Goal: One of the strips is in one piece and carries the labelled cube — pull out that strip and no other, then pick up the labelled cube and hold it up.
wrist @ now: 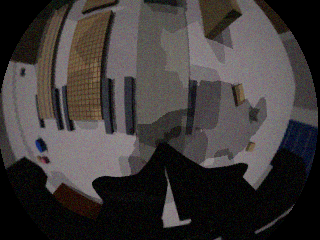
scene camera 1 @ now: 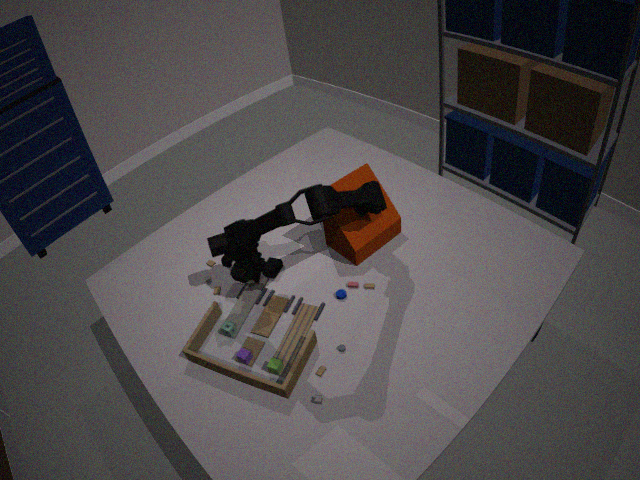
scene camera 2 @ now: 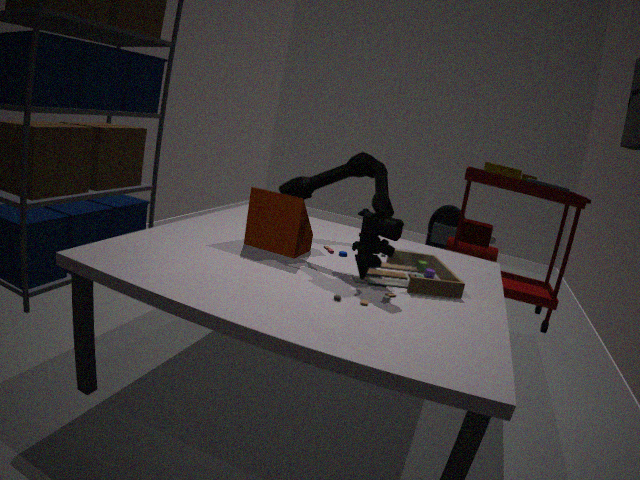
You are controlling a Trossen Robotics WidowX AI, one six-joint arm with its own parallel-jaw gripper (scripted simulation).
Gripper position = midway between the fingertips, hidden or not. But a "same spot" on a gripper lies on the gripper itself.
My gripper shows in the wrist view [162, 146], in scene camera 1 and in scene camera 2. One and the same spot on my gripper: [scene camera 1: 249, 265] is [scene camera 2: 381, 241].
